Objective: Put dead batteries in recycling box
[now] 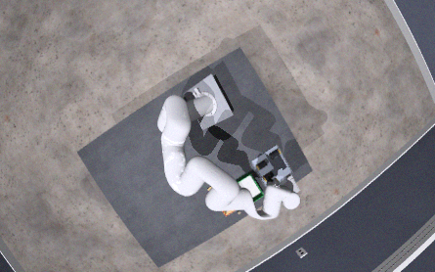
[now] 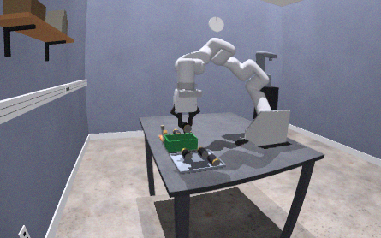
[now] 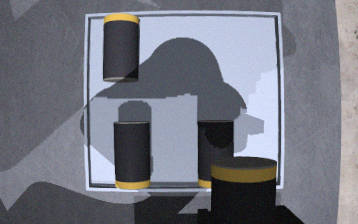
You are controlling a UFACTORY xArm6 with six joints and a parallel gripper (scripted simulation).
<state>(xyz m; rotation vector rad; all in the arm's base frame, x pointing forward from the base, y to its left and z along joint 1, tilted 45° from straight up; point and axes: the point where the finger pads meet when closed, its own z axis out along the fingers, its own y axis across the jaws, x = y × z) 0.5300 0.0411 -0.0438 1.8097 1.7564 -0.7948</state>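
Right now the grey tray is 30 mm behind my hand, 80 mm to the left of it and 150 mm below it. Round my hand: green recycling box: 10 mm behind, 100 mm to the right, 140 mm below.
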